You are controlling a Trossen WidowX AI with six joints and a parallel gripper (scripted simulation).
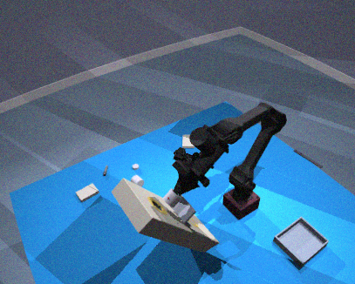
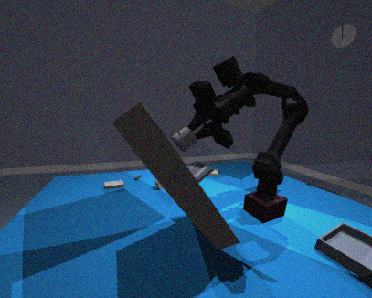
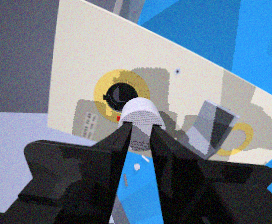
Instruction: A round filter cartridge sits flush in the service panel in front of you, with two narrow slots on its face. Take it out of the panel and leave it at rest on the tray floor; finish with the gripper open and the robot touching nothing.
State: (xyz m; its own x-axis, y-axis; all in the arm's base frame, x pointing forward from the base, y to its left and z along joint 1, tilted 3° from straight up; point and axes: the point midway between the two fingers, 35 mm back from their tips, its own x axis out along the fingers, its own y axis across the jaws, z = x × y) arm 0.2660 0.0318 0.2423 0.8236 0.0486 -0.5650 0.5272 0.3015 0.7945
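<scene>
Now: the white round filter cartridge 1 cm below my gripper tip and 1 cm ahead of it. Also, from my gripper tip: beige service panel: 9 cm below, 3 cm ahead; grey tray: 39 cm behind, 27 cm below, 25 cm to the left.
</scene>
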